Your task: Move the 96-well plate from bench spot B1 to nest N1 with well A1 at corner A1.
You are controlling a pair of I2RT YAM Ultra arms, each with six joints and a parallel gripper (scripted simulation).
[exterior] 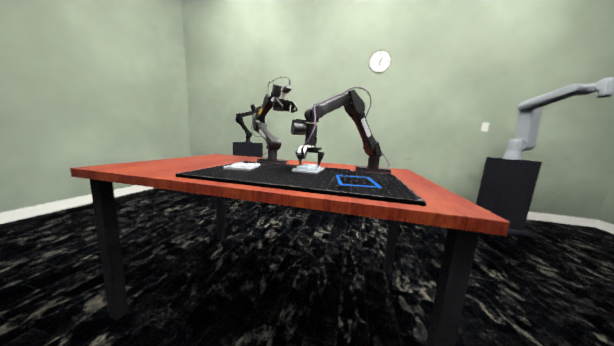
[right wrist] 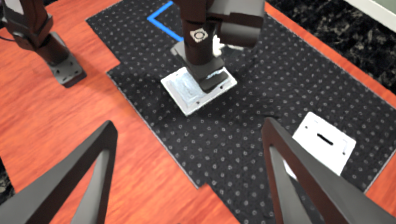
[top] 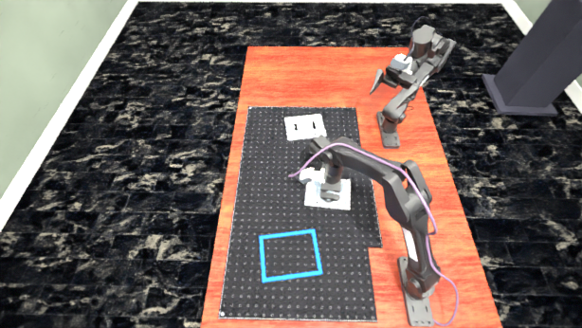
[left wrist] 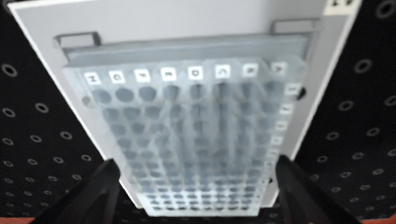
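Now: left hand 1 cm above the 96-well plate. From my left hand the other things lie so: nest plate 32 cm to the right, 10 cm ahead, 2 cm below.
My right gripper is now 150 mm short of the 96-well plate, 170 mm to the right of it and 310 mm above it. Also, from my right hand: nest plate 240 mm ahead, 140 mm to the right, 320 mm below.
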